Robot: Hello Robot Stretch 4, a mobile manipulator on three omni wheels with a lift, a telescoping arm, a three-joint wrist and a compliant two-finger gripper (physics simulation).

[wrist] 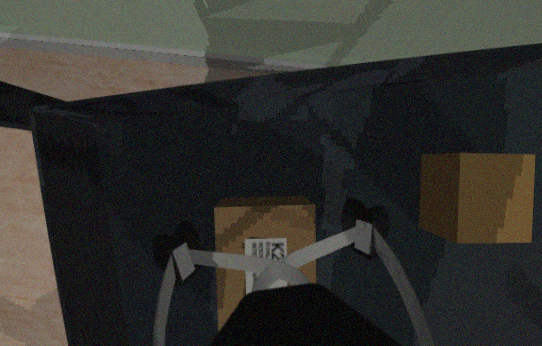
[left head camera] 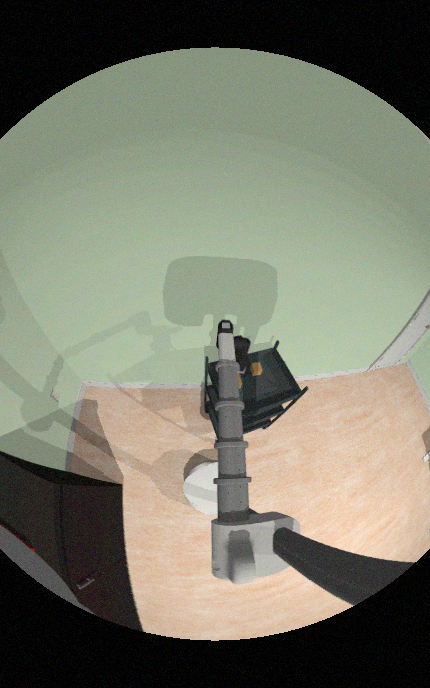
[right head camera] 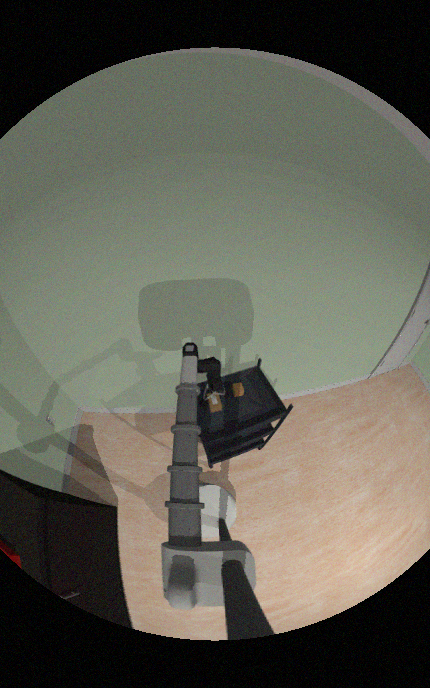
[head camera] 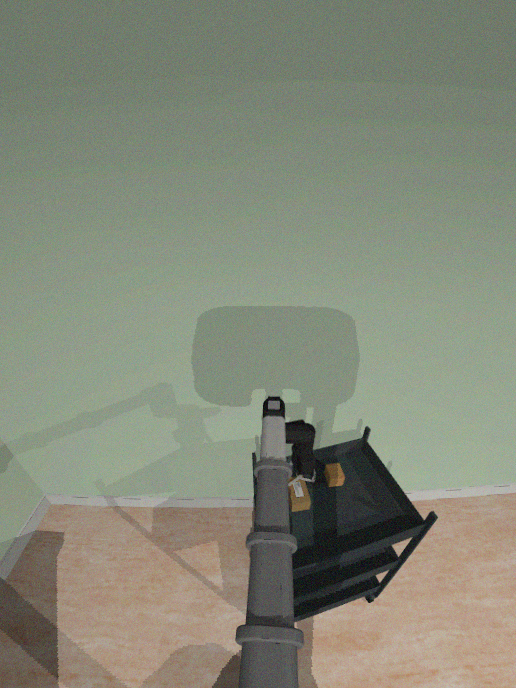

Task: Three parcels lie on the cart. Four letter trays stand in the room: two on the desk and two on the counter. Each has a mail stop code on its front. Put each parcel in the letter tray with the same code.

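Note:
A brown parcel with a white label lies on the top shelf of the dark cart. The label's code starts with "K2"; the rest is hidden behind the gripper. A smaller orange-brown parcel lies to its right, with no label showing. My gripper is open above the labelled parcel, one fingertip beyond each side in the wrist view. A third parcel and the letter trays do not show.
My extended arm hides part of the cart. The green wall stands behind the cart. A dark cabinet stands at the lower left. A white round object is low beside the arm.

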